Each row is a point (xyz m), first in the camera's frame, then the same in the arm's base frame.
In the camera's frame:
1: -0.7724 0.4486 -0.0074
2: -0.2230 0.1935 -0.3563
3: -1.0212 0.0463 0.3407
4: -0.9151 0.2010 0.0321
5: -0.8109 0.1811 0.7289
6: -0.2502 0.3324 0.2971
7: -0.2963 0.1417 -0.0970
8: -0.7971 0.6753 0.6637
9: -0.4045 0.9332 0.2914
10: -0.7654 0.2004 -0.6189
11: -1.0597 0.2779 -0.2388
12: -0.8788 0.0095 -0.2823
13: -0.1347 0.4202 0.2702
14: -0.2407 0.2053 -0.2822
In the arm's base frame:
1: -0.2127 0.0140 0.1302
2: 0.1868 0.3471 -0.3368
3: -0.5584 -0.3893 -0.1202
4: -0.4288 -0.0605 -0.0457
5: -0.2860 -0.7505 -0.0286
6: 0.2584 -0.2847 -0.1302
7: 0.1198 0.0811 -0.3322
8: -0.1071 -0.6244 0.4195
9: 0.3214 -0.2100 0.4824
10: -0.3378 0.5901 -0.1666
11: -0.5578 0.2128 0.0486
12: -0.4846 0.2289 -0.2693
13: 0.3947 -0.2432 -0.0920
14: 0.1799 0.2745 -0.3119

